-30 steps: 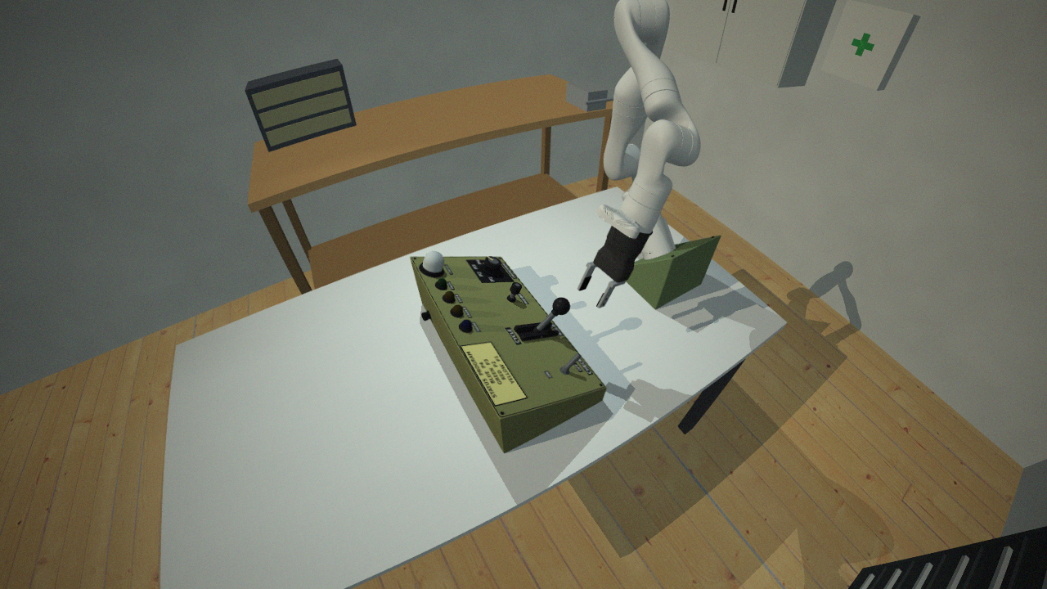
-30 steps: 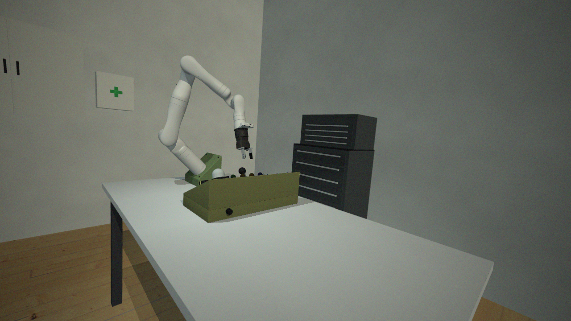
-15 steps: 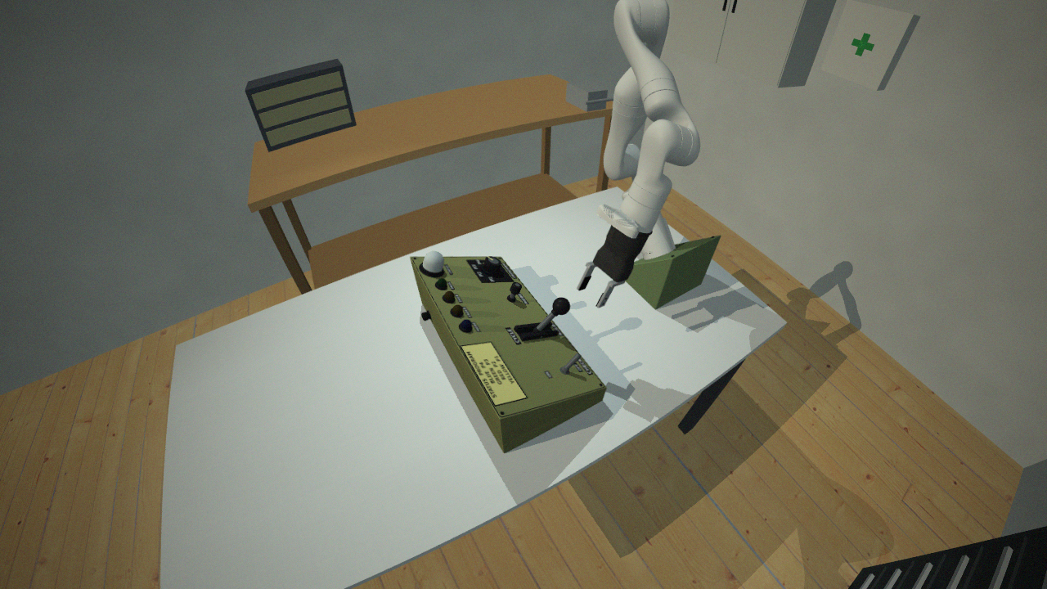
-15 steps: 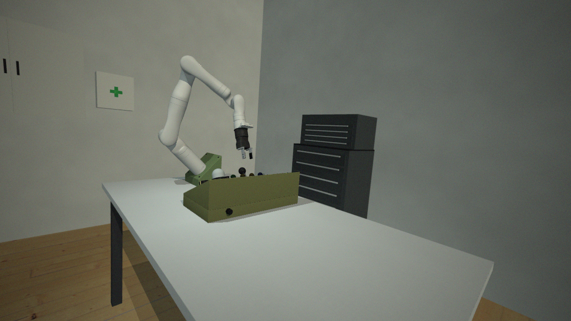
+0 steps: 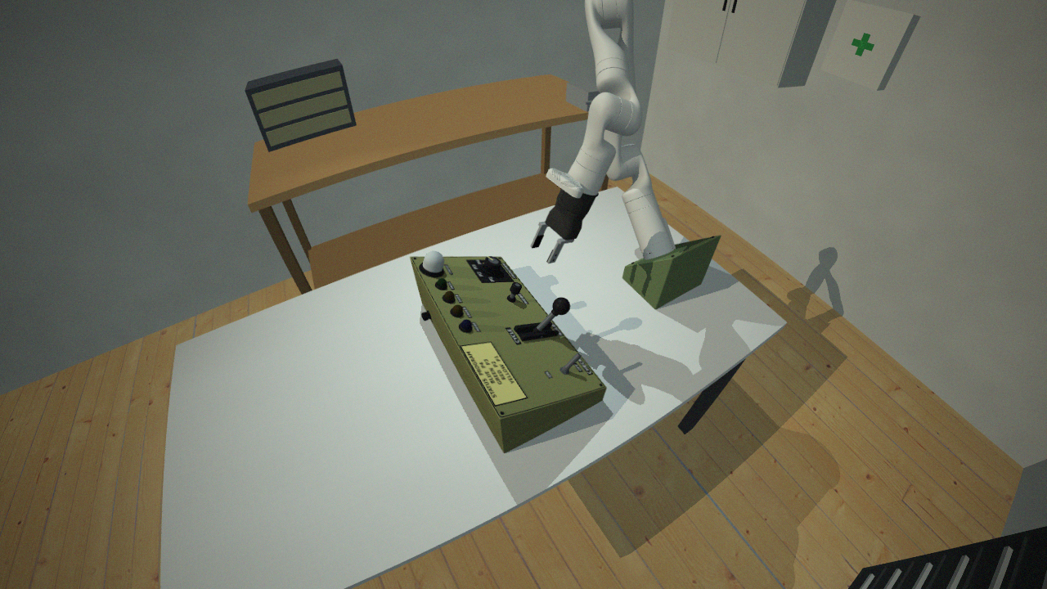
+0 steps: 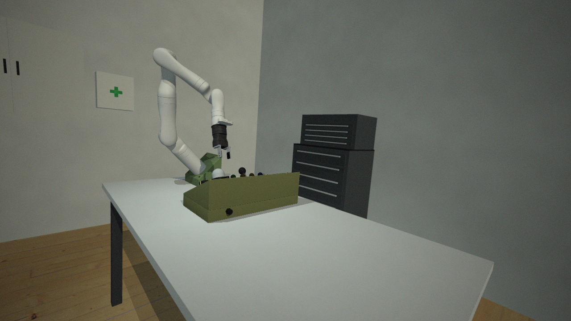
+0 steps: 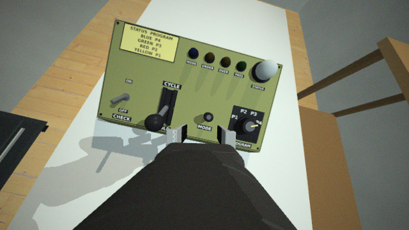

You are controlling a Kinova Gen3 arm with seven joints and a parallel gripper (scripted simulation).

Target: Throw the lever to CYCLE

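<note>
Right now the lever is 110 mm below my hand, 100 mm to the left of it and 50 mm ahead of it. Round my hand: olive console: 150 mm below, 110 mm ahead, 30 mm to the left; then mode button: 120 mm below, 70 mm ahead, 20 mm to the right; then program dial: 150 mm to the right, 120 mm below, 70 mm ahead.
</note>
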